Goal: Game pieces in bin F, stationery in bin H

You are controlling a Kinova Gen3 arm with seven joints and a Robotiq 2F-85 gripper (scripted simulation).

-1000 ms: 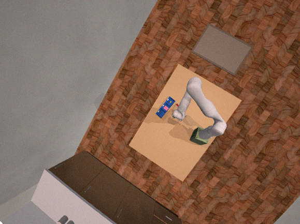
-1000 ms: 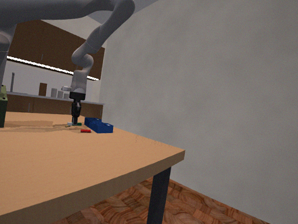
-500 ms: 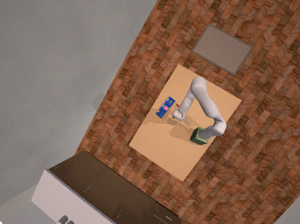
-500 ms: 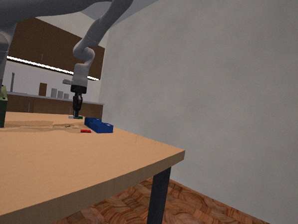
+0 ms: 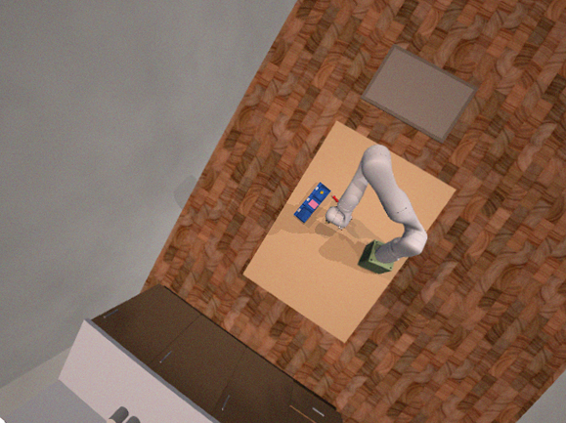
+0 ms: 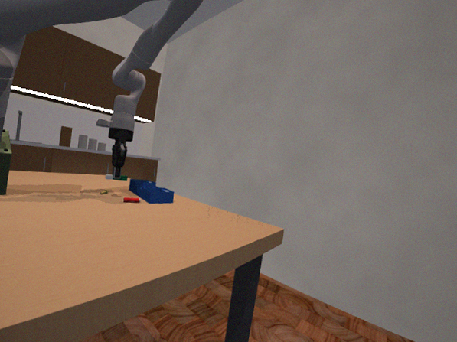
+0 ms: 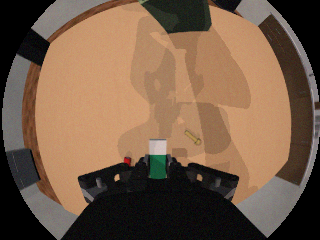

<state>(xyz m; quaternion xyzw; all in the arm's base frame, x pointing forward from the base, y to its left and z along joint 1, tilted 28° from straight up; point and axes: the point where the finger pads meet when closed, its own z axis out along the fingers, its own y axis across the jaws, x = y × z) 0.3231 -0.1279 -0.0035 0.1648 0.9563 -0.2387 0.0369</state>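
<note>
Now: the pink block 13 cm ahead of my hand and 7 cm below it. Also, from my hand: green piece: 1 cm behind, 2 cm below; red piece: 2 cm ahead, 7 cm to the right, 8 cm below; thin golden thing: 8 cm to the left, 8 cm below.
</note>
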